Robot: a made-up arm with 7 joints.
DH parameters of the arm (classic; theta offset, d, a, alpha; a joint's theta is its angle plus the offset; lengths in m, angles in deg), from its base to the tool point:
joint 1: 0 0.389 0 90
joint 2: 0 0.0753 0 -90
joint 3: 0 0.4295 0.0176 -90
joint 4: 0 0.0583 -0.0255 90
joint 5: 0 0.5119 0 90
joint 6: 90 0.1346 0.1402 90
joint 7: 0 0.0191 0 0
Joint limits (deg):
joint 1: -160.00..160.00
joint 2: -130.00..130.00
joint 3: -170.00..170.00
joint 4: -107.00..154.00
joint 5: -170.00..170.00
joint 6: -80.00..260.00
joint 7: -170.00..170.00
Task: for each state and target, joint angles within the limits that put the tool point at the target. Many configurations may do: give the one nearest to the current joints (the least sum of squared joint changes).
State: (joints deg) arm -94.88 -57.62 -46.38 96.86 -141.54 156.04 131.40
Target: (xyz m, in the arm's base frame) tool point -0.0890 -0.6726 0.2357
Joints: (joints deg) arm -82.73 -61.40 -39.58 87.69 -138.39 154.72 131.40
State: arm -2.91 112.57 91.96 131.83 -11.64 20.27 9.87
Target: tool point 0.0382 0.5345 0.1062
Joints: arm -12.64 120.16 113.98 118.40 -17.00 23.66 9.87
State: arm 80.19 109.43 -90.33 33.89 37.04 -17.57 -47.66
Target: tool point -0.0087 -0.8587 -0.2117
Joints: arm 54.03 123.53 -102.80 31.10 31.56 -23.70 -47.66
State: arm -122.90 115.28 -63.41 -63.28 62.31 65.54 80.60
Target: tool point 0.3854 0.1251 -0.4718
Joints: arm -144.30 130.00 -35.99 -52.68 60.53 44.15 80.60
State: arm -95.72 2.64 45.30 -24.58 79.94 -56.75 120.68
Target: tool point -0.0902 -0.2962 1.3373
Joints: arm -102.25 -27.59 46.32 -24.39 74.25 -69.12 120.68
